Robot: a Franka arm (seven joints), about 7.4 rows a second.
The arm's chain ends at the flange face. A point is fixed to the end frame.
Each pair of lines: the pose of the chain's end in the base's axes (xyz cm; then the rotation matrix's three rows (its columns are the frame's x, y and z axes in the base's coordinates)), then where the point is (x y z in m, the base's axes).
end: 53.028, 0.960, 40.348; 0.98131, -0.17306, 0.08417; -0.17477, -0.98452, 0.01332; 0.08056, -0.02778, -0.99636
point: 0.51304 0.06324 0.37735
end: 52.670, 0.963, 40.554; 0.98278, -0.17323, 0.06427; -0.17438, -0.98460, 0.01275; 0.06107, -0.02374, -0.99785
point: 0.50892 0.06325 0.37973
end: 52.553, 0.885, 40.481; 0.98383, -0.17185, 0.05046; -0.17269, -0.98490, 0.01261; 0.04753, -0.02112, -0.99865
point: 0.50730 0.06243 0.37923
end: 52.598, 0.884, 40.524; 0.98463, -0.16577, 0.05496; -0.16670, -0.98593, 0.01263; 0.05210, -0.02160, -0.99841
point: 0.50755 0.06230 0.37956
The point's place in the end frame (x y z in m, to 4 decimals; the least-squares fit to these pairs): -0.0284 -0.0491 0.0253
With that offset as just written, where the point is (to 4 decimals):
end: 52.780, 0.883, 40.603; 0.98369, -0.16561, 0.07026; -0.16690, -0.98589, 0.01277; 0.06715, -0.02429, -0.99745
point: 0.5098 0.0623 0.3801
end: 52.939, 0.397, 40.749; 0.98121, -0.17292, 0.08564; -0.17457, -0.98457, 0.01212; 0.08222, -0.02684, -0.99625
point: 0.5122 0.0576 0.3813
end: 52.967, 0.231, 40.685; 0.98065, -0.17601, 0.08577; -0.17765, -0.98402, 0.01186; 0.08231, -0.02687, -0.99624
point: 0.5126 0.0560 0.3806
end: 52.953, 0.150, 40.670; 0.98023, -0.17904, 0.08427; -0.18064, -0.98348, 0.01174; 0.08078, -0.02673, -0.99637
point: 0.5126 0.0552 0.3805
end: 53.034, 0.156, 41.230; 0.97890, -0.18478, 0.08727; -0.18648, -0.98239, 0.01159; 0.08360, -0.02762, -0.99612
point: 0.5138 0.0554 0.3861
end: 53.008, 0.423, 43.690; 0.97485, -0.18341, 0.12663; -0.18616, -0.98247, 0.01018; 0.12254, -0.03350, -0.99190
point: 0.5146 0.0580 0.4100
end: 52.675, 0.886, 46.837; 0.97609, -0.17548, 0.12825; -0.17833, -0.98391, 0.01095; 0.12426, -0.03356, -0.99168
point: 0.5109 0.0625 0.4414
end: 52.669, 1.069, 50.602; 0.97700, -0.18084, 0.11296; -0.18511, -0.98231, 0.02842; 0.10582, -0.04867, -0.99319
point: 0.5107 0.0649 0.4803
